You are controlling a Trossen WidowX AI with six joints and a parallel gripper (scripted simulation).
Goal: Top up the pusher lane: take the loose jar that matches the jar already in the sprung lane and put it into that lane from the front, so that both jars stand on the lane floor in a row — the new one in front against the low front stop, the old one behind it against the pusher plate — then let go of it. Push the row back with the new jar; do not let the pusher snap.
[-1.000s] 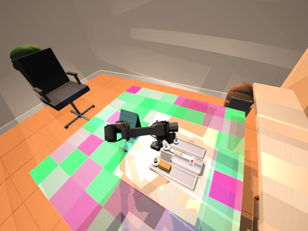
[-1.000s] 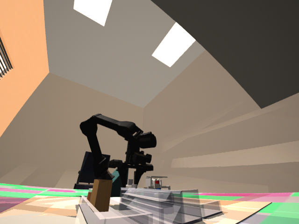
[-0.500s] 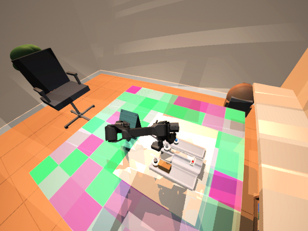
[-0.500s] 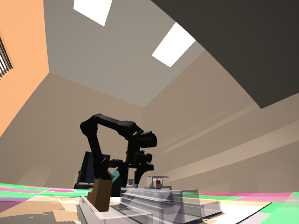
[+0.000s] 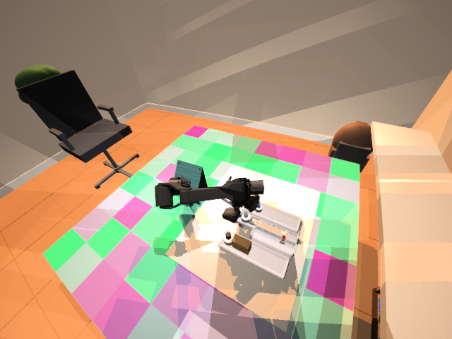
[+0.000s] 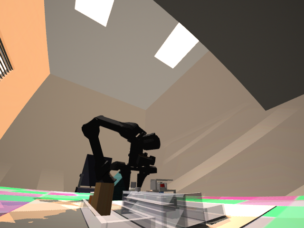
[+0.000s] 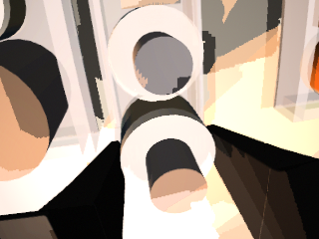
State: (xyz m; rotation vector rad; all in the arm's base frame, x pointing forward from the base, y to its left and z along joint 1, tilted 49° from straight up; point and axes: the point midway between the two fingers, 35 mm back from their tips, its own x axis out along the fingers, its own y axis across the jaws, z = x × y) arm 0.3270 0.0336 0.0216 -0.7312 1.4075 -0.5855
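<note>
My gripper tip is 80 mm short of the brown block, 120 mm to the left of it and 10 mm above it. The rest, counted from my gripper tip: clear lane rack 160 mm ahead, 20 mm to the right, 30 mm below; red-topped piece 230 mm ahead, 30 mm to the right, 20 mm above.
</note>
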